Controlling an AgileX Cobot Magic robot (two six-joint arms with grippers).
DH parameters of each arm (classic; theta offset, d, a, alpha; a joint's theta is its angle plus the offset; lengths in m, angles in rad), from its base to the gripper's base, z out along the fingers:
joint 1: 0 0.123 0 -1.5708
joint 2: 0.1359 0 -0.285 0
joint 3: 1.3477 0 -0.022 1.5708
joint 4: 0 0.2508 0 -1.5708
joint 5: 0 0 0.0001 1.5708
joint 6: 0 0.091 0 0
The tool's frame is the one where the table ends.
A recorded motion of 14 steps. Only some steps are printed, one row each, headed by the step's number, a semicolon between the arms.
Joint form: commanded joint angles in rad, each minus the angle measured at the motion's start. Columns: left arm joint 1, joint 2, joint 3, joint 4, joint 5, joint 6; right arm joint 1, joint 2, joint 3, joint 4, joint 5, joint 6.
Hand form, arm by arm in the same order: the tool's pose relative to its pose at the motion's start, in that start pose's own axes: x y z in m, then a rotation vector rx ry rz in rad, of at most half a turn. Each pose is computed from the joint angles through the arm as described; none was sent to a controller.
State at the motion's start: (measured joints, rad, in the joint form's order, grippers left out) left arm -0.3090 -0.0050 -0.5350 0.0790 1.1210 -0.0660; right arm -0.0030 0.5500 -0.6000 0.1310 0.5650 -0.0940
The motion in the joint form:
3: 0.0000 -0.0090 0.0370 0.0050 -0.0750 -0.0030; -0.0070 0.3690 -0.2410 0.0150 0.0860 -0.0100
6: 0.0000 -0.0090 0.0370 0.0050 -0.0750 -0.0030; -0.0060 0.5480 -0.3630 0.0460 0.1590 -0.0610
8: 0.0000 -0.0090 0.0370 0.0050 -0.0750 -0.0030; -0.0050 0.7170 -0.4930 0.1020 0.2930 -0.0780
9: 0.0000 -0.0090 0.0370 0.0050 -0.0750 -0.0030; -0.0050 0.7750 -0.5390 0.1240 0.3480 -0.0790
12: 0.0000 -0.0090 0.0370 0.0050 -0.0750 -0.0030; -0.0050 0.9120 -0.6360 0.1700 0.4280 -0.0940
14: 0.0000 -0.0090 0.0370 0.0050 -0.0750 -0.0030; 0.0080 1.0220 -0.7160 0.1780 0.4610 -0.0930
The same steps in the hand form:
3: 0.0007 -0.0004 0.0074 -0.0002 -0.0472 0.0014; -0.0484 -0.0031 0.0607 -0.0091 0.2119 0.0160
6: 0.0007 -0.0004 0.0074 -0.0002 -0.0472 0.0014; -0.0630 -0.0029 0.0977 -0.0423 0.3382 -0.0031
8: 0.0007 -0.0004 0.0074 -0.0002 -0.0472 0.0014; -0.0709 0.0001 0.1329 -0.0997 0.5032 0.0312
9: 0.0007 -0.0004 0.0074 -0.0002 -0.0472 0.0014; -0.0722 0.0015 0.1449 -0.1230 0.5666 0.0497
12: 0.0007 -0.0004 0.0074 -0.0002 -0.0472 0.0014; -0.0727 0.0036 0.1770 -0.1712 0.6776 0.0780
14: 0.0007 -0.0004 0.0074 -0.0002 -0.0472 0.0014; -0.0720 0.0068 0.2053 -0.1919 0.7401 0.0807

